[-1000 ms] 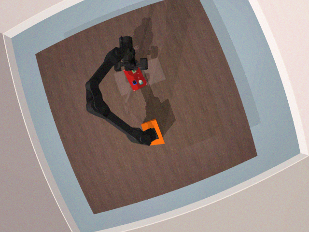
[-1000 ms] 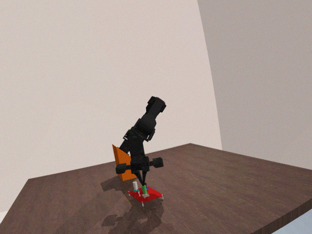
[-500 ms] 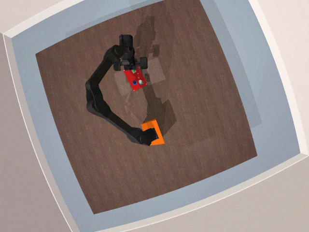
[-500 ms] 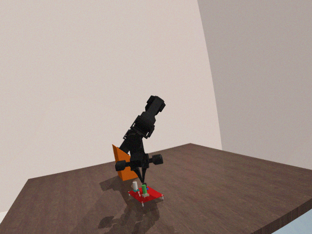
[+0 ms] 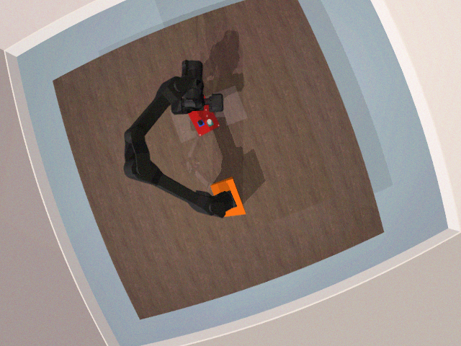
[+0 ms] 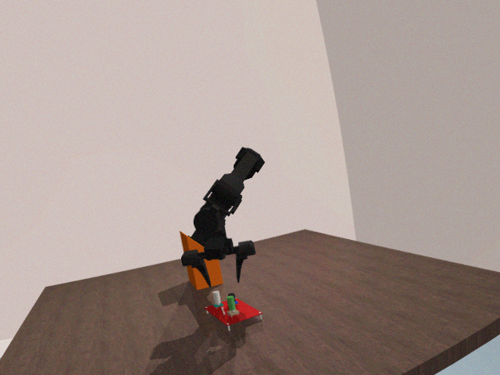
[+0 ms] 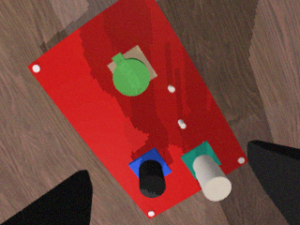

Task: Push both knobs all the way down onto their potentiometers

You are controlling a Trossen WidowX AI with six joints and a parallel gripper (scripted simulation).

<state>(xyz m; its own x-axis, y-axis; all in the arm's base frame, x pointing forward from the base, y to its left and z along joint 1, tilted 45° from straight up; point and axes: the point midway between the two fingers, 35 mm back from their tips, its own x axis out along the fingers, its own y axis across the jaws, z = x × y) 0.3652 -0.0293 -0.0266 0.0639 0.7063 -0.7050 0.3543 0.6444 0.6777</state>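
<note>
My gripper tip is 4 cm short of the green knob and 4 cm above it. Round my gripper tip: cream knob 5 cm below, 5 cm behind, 1 cm to the right.
</note>
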